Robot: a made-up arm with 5 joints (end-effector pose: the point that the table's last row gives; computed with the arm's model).
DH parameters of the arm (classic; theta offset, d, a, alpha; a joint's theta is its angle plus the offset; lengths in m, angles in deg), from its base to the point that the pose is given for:
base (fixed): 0 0 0.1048 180
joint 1: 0 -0.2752 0.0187 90
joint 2: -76.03 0 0.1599 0
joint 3: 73.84 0 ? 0
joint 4: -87.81 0.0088 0 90
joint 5: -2.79 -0.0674 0 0
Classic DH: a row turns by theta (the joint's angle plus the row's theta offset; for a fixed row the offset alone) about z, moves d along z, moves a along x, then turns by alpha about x.
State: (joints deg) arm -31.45 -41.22 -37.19 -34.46 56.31
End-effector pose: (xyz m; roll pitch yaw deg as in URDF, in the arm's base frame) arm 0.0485 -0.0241 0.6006 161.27 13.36 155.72
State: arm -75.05 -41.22 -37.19 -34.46 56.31
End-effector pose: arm 0.0807 -0.0563 0.6006 161.27 13.36 -160.68
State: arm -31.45 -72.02 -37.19 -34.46 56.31
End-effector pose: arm -0.0841 -0.1052 0.5141 132.45 28.62 145.11
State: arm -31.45 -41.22 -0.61 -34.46 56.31
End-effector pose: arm 0.1427 0.0335 0.5682 -168.90 -8.10 157.14
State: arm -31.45 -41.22 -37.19 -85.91 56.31
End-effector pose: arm 0.0155 -0.0443 0.5567 109.24 34.92 132.75
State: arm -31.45 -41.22 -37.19 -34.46 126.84
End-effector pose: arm 0.0485 -0.0241 0.6006 160.74 -12.57 89.54
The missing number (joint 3, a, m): 0.1228
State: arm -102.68 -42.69 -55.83 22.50 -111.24
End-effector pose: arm 0.1104 -0.0650 0.6015 167.19 5.65 36.08
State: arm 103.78 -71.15 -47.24 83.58 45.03
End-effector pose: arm 0.1426 0.1172 0.5061 -135.97 -37.43 18.38
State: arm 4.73 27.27 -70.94 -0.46 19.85
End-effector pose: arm 0.3627 -0.0125 0.5305 -163.17 -43.33 151.49
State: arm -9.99 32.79 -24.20 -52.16 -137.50
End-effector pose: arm 0.4047 0.0618 0.4175 146.11 33.87 -40.32
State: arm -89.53 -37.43 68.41 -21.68 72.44
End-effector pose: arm 0.0971 0.1292 0.3518 -80.09 -20.07 176.10
